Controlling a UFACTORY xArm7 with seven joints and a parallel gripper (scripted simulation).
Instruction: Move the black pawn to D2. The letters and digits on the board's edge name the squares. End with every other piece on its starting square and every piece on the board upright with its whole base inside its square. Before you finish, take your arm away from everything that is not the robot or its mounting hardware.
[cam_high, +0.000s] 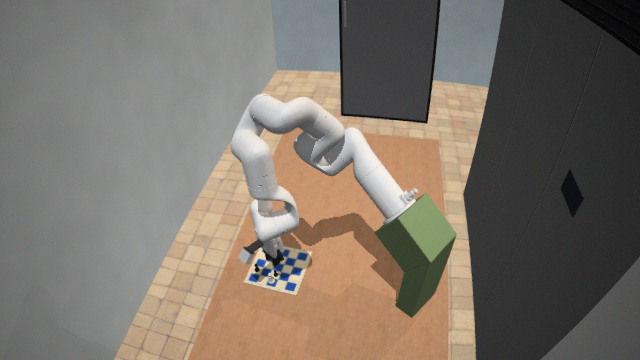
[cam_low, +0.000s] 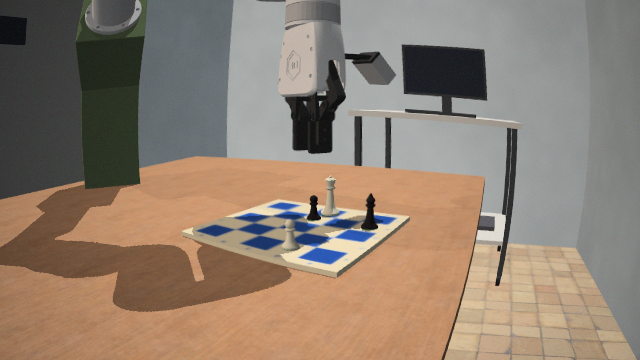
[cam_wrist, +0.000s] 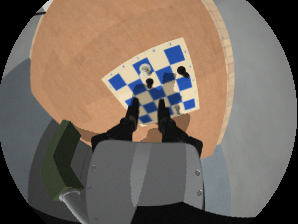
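Now: the white queen 8 cm below my hand, 3 cm to the left of it and 2 cm ahead of it. The rest, counted from my hand: black pawn: 10 cm below; then chessboard: 11 cm below, 4 cm to the right, 1 cm behind; then black bishop: 9 cm below, 8 cm ahead, 2 cm to the right.
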